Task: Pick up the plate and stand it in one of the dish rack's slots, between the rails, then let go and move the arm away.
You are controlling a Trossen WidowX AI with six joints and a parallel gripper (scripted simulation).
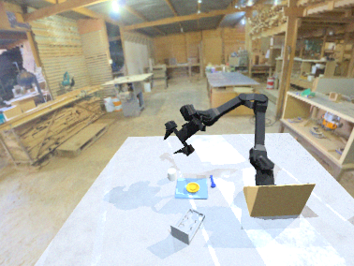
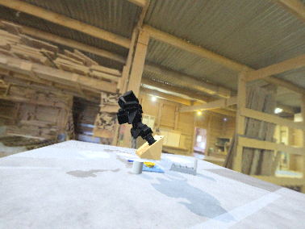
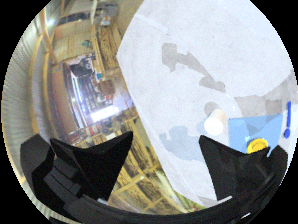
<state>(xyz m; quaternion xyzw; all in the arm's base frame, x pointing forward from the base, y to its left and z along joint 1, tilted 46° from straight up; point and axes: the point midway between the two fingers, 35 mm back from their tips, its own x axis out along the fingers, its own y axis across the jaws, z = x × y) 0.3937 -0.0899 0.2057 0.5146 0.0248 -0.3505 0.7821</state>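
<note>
Now: the plate 150 mm below my gripper tip, 130 mm to the left of it and 120 mm behind it. From my gripper tip the other things lie so: dish rack (320 mm to the left, 140 mm below, 120 mm behind); white cup (140 mm below, 50 mm to the left, 10 mm behind).
</note>
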